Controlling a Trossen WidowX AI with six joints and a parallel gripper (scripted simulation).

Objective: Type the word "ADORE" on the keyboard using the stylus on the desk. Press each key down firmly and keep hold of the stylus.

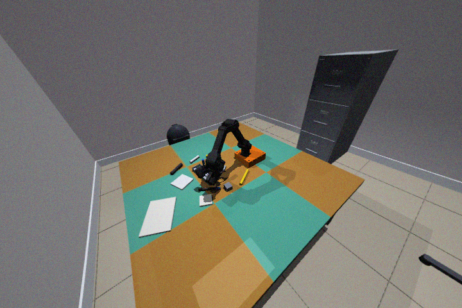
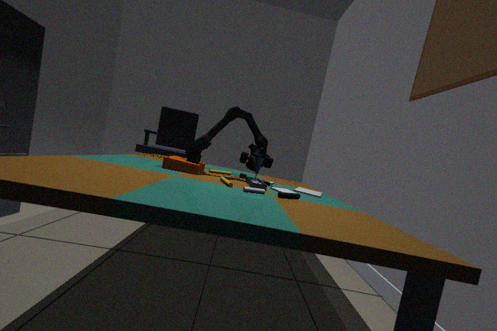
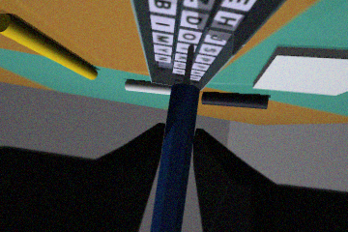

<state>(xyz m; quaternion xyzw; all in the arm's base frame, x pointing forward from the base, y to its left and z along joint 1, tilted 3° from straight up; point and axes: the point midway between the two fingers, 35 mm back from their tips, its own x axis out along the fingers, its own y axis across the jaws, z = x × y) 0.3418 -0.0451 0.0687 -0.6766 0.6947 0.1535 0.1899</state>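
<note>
Right now the blue stylus is 1 cm below my gripper tip. Also, from my gripper tip: white pad 17 cm to the left, 13 cm ahead, 8 cm below; then grey cube 20 cm to the left, 8 cm below, 3 cm behind; then blue pen 13 cm to the left, 8 cm below, 4 cm ahead.
</note>
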